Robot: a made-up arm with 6 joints. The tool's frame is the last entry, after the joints. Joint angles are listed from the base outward. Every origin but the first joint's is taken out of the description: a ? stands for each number. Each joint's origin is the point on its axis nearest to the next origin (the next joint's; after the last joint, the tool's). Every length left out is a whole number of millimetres.
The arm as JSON. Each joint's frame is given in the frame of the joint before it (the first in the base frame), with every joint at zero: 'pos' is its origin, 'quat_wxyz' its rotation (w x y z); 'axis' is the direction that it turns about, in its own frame. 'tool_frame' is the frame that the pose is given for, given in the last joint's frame.
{
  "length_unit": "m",
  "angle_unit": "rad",
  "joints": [
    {
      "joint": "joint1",
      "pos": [
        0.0,
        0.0,
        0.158
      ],
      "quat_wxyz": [
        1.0,
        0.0,
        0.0,
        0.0
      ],
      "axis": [
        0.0,
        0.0,
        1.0
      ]
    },
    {
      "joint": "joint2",
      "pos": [
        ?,
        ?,
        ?
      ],
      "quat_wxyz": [
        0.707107,
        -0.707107,
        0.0,
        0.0
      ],
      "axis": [
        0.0,
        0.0,
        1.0
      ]
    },
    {
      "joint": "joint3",
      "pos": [
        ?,
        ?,
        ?
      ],
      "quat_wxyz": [
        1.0,
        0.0,
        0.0,
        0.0
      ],
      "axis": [
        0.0,
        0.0,
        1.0
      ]
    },
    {
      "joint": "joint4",
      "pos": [
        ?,
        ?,
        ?
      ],
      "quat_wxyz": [
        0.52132,
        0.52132,
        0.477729,
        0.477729
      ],
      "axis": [
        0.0,
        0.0,
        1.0
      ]
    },
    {
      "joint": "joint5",
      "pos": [
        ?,
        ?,
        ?
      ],
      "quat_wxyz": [
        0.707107,
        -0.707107,
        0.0,
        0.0
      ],
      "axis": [
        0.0,
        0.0,
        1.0
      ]
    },
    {
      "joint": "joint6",
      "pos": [
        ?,
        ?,
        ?
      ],
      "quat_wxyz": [
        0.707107,
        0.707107,
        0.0,
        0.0
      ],
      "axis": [
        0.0,
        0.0,
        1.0
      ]
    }
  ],
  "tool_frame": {
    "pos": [
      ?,
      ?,
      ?
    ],
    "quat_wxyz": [
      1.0,
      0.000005,
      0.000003,
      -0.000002
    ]
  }
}
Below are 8 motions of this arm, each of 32 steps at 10 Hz.
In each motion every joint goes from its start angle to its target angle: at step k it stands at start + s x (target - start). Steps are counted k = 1, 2, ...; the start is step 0. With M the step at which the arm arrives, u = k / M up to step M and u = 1 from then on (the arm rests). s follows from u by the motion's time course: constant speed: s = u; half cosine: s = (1 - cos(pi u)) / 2; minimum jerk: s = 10 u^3 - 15 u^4 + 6 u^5.
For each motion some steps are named. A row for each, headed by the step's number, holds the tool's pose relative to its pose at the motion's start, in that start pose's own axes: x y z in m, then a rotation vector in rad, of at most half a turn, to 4 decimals.
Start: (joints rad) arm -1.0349 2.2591 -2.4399 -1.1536 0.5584 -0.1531
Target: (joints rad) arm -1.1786 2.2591 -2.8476 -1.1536 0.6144 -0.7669
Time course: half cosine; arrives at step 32
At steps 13, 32:
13: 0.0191 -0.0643 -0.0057 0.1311 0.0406 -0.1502
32: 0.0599 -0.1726 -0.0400 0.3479 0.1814 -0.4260

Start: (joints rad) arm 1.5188 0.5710 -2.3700 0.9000 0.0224 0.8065
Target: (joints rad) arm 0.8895 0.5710 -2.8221 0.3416 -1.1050 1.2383
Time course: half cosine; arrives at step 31
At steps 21, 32:
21: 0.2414 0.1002 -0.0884 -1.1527 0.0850 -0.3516
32: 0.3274 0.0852 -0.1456 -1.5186 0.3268 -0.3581

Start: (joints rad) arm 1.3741 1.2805 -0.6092 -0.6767 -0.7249 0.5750
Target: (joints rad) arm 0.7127 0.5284 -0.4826 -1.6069 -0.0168 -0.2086
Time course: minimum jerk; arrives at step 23
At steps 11, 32:
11: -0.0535 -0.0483 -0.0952 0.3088 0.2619 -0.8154
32: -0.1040 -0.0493 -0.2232 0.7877 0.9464 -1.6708

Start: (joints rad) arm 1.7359 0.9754 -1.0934 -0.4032 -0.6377 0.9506
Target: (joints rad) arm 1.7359 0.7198 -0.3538 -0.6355 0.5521 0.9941
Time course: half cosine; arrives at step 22
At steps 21, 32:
21: 0.1548 -0.0850 -0.2605 1.1578 1.1236 -0.2051
32: 0.1552 -0.0851 -0.2622 1.1637 1.1289 -0.2072

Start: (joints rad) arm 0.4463 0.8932 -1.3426 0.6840 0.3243 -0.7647
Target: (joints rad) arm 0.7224 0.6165 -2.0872 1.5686 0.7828 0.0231
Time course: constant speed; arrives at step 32
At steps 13, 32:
13: -0.1423 0.0303 -0.1144 -0.4119 -0.3171 0.5552
32: -0.2464 0.0227 -0.3928 -1.4055 -0.4882 0.9962

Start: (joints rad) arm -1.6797 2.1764 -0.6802 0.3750 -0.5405 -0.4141
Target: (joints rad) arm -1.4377 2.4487 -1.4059 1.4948 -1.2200 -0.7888
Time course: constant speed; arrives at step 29
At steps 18, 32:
18: -0.1214 0.0286 0.0480 0.4798 -0.3994 0.3336
32: -0.1664 0.0626 0.0526 0.7857 -0.4354 0.5671

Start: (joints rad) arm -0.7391 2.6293 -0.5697 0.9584 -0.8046 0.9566
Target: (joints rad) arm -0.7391 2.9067 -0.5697 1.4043 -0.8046 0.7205
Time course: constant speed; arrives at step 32
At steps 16, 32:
16: -0.0070 -0.0506 0.0117 0.2049 -0.1499 -0.0509
32: -0.0173 -0.1014 0.0147 0.4123 -0.2998 -0.1102

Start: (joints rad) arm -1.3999 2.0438 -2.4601 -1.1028 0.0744 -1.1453
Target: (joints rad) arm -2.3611 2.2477 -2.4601 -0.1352 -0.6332 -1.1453
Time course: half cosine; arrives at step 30
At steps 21, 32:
21: 0.3015 0.2516 -0.0928 0.1756 0.4637 0.3215
32: 0.3879 0.2898 -0.1700 0.2966 0.6588 0.3275

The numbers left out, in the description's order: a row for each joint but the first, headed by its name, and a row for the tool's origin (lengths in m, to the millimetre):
joint2: 0.0 0.0 0.0
joint3: -0.3 -0.041 0.0
joint4: 0.341 -0.06 0.0
joint5: 0.0 0.0 0.0
joint6: 0.0 -0.075 0.0
tool: 0.0 0.0 0.0

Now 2 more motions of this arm.
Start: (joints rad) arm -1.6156 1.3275 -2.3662 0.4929 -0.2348 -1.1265
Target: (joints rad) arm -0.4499 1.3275 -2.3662 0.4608 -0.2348 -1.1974
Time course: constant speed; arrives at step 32
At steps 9, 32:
9: -0.0232 0.0257 -0.0045 -0.0829 -0.0215 0.2881
32: -0.1051 0.0468 -0.0246 -0.2863 -0.0869 1.0258

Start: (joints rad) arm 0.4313 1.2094 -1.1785 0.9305 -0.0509 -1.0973
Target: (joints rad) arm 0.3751 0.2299 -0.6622 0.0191 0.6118 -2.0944
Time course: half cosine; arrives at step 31
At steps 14, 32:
14: -0.0222 -0.0023 -0.1285 -0.1346 -0.0486 -0.8200
32: 0.0300 -0.0068 -0.2766 -0.1863 0.0955 -1.9080

